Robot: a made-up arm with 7 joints. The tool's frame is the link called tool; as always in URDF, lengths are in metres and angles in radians. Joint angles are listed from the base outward. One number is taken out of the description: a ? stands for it. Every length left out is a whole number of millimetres.
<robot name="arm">
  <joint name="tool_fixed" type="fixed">
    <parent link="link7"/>
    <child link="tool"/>
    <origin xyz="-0.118 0.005 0" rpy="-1.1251 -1.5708 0"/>
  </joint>
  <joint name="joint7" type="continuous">
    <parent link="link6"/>
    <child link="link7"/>
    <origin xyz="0.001 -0.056 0" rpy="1.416 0 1.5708"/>
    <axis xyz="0 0 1"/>
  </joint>
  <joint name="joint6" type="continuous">
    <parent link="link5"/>
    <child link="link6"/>
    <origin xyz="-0.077 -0.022 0" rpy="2.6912 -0.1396 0.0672"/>
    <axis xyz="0 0 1"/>
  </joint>
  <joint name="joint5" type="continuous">
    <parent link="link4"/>
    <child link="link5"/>
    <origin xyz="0.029 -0.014 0" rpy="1.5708 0 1.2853"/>
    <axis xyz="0 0 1"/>
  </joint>
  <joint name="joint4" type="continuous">
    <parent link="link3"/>
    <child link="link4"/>
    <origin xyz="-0.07 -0.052 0" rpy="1.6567 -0.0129 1.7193"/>
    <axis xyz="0 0 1"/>
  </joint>
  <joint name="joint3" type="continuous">
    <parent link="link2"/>
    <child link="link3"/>
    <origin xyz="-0.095 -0.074 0" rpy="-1.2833 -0.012 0.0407"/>
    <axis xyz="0 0 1"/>
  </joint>
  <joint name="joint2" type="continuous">
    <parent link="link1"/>
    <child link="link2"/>
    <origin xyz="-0.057 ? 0" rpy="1.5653 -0.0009 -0.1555"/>
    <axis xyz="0 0 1"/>
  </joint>
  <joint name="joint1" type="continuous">
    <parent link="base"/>
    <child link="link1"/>
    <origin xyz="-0.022 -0.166 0.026" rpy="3.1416 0 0"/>
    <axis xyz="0 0 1"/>
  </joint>
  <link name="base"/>
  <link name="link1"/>
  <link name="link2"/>
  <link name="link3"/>
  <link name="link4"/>
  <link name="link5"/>
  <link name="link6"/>
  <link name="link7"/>
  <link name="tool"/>
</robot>
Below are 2 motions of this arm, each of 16 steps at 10 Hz.
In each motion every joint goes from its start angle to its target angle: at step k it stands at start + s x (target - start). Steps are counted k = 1, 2, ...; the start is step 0. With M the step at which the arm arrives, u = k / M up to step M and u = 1 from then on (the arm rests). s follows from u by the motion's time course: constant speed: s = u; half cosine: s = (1 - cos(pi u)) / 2; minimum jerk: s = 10 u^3 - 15 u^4 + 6 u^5.
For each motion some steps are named. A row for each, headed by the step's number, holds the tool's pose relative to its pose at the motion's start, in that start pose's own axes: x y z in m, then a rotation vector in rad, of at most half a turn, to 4 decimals.
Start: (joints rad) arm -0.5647 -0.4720 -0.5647 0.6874 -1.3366 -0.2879 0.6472
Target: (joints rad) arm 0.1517 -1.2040 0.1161 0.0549 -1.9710 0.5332 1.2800
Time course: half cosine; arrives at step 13
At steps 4, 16:
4: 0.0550 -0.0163 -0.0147 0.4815 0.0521 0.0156
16: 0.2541 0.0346 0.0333 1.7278 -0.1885 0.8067

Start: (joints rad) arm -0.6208 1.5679 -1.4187 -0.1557 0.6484 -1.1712 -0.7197
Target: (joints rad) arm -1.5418 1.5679 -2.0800 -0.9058 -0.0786 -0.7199 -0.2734
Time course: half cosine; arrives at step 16
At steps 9, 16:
9: 0.1747 -0.0514 -0.1626 0.0227 -0.9254 0.6757
16: 0.2818 -0.0255 -0.1867 -0.2262 -1.2712 1.0909

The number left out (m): 0.3
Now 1 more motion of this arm.
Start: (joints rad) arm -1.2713 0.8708 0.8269 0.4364 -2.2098 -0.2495 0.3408
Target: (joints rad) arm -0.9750 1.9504 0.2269 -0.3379 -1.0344 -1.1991 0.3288
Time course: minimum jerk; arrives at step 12
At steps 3, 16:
3: -0.0217 0.0037 -0.0204 0.1191 -0.1203 -0.1113
16: -0.1667 0.1412 0.0720 0.3953 0.2267 -1.1712

